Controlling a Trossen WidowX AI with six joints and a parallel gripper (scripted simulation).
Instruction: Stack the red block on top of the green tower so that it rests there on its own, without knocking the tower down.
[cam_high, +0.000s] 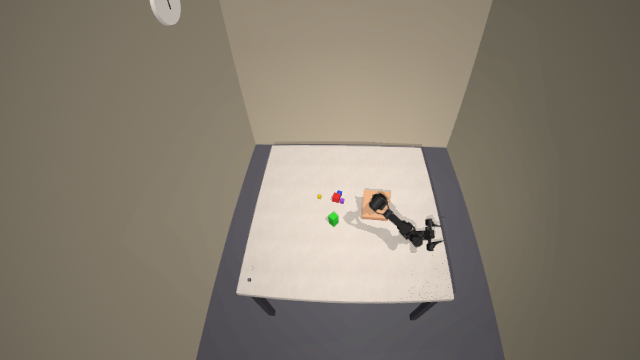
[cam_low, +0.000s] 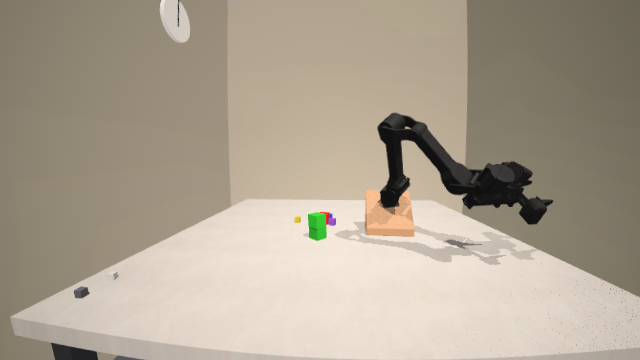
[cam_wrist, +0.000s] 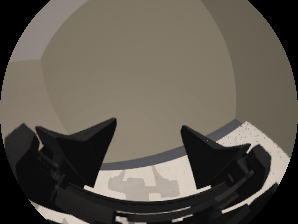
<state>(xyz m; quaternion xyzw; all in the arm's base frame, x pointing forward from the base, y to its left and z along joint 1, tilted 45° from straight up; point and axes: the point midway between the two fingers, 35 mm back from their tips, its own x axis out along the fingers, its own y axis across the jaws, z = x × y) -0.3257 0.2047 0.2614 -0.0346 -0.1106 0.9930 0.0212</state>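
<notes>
The blue cube lies 60 cm ahead of my gripper tip, 45 cm to the right of it and 19 cm below it. Round my gripper tip: purple cube 59 cm ahead, 39 cm to the right, 19 cm below; then yellow cube 74 cm ahead, 43 cm to the right, 19 cm below.
</notes>
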